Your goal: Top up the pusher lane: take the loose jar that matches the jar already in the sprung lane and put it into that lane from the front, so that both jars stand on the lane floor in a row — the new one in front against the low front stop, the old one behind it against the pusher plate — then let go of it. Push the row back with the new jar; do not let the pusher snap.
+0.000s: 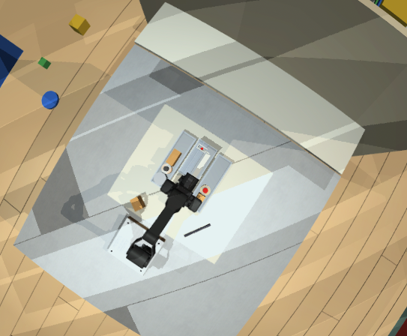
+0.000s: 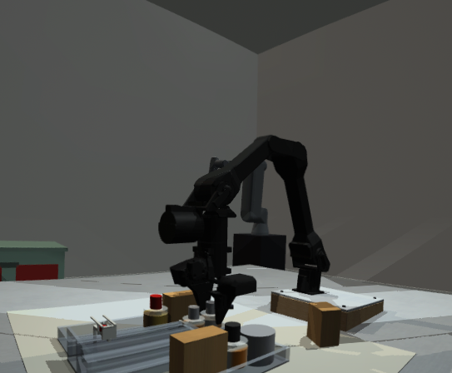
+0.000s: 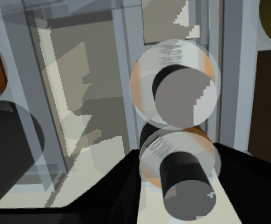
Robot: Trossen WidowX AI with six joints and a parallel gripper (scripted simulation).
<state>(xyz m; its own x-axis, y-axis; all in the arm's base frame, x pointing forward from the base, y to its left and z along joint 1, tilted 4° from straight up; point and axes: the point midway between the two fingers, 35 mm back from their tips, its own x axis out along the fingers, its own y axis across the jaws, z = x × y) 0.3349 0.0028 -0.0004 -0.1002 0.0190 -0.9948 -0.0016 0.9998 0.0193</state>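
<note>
My gripper tip is now 13 cm to the right of the grey cylinder and 1 cm short of it. Round my gripper tip: sprung lane: 15 cm ahead, 2 cm to the left, 1 cm below; then black rod: 16 cm to the right, 11 cm behind, 3 cm below; then red mark: 23 cm ahead, 4 cm to the left, 4 cm above.
</note>
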